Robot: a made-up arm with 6 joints. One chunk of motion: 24 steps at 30 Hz.
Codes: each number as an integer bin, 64 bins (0 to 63) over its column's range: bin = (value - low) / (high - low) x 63, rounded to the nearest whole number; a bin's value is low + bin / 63 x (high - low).
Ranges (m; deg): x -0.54..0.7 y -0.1..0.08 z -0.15..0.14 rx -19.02..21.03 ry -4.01..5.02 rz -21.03..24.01
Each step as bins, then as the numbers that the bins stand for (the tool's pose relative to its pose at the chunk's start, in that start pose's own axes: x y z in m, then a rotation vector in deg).
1 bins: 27 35 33 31 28 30
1 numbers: -0.0086 0.0000 0.0019 0.69 0.00 0.42
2 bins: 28 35 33 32 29 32
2 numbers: 0.0111 0.0000 0.0019 1.32 0.15 1.85
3 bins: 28 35 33 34 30 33
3 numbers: 0.0111 0.0000 0.0019 2.59 0.29 2.56
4 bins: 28 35 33 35 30 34
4 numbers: 0.0111 0.0000 0.0019 3.23 0.29 3.28
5 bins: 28 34 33 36 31 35
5 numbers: 0.0111 -0.0029 0.0019 3.87 0.43 3.99
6 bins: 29 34 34 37 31 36
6 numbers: 0.0308 -0.0029 0.0065 4.50 0.43 4.71
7 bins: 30 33 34 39 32 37
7 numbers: 0.0505 -0.0057 0.0065 5.77 0.58 5.42
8 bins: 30 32 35 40 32 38
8 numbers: 0.0505 -0.0086 0.0111 6.41 0.58 6.14
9 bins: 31 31 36 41 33 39
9 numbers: 0.0702 -0.0114 0.0157 7.04 0.72 6.85
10 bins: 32 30 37 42 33 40
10 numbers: 0.0898 -0.0143 0.0203 7.68 0.72 7.57
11 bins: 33 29 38 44 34 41
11 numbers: 0.1095 -0.0171 0.0249 8.95 0.86 8.28
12 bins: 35 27 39 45 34 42
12 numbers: 0.1489 -0.0229 0.0295 9.59 0.86 9.00
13 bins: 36 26 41 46 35 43
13 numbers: 0.1686 -0.0257 0.0387 10.22 1.01 9.71
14 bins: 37 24 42 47 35 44
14 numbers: 0.1883 -0.0314 0.0433 10.86 1.01 10.43
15 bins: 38 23 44 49 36 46
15 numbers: 0.2079 -0.0343 0.0525 12.13 1.15 11.86
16 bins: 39 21 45 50 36 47
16 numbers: 0.2276 -0.0400 0.0571 12.77 1.15 12.57
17 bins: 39 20 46 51 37 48
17 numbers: 0.2276 -0.0429 0.0617 13.40 1.29 13.29
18 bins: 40 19 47 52 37 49
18 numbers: 0.2473 -0.0457 0.0663 14.04 1.29 14.00
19 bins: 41 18 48 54 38 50
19 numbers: 0.2670 -0.0486 0.0710 15.31 1.44 14.72
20 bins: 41 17 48 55 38 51
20 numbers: 0.2670 -0.0514 0.0710 15.94 1.44 15.43
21 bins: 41 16 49 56 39 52
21 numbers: 0.2670 -0.0543 0.0756 16.58 1.58 16.15
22 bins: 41 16 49 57 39 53
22 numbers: 0.2670 -0.0543 0.0756 17.22 1.58 16.86
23 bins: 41 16 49 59 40 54
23 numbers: 0.2670 -0.0543 0.0756 18.49 1.72 17.58
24 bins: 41 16 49 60 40 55
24 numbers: 0.2670 -0.0543 0.0756 19.12 1.72 18.29
